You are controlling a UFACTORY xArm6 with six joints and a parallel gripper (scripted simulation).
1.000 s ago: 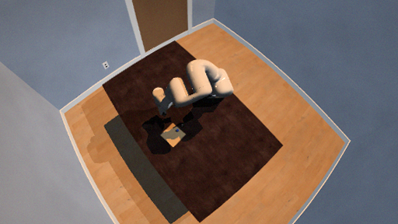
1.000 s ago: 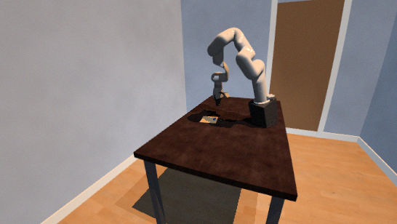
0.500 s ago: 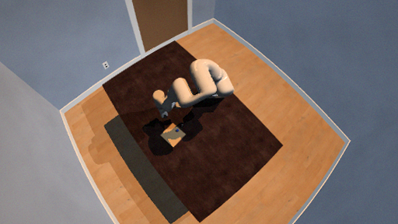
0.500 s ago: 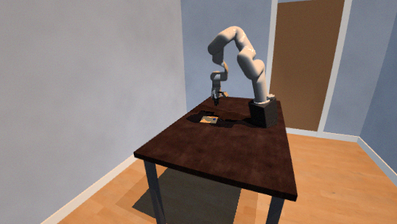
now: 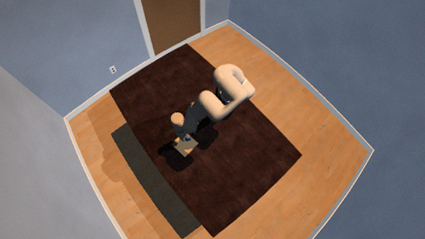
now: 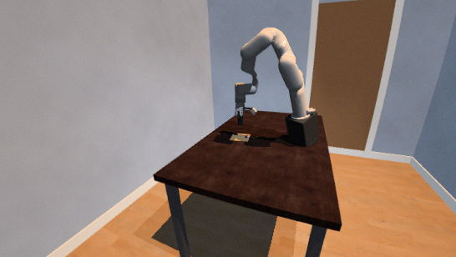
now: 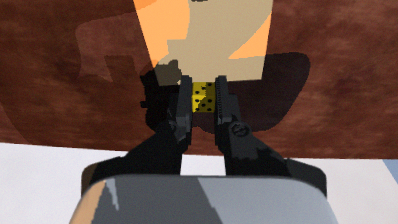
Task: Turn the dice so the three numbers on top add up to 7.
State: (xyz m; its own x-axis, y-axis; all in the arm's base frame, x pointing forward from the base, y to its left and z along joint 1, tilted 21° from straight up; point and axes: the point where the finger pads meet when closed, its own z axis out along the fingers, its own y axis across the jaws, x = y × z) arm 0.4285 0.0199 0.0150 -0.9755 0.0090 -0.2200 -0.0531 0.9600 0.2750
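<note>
The mat lies 120 mm below my hand. From my hand the other things lie so: blue die (110 mm below, 50 mm behind); yellow die (10 mm below); black die (120 mm below, 100 mm behind, 10 mm to the right).
</note>
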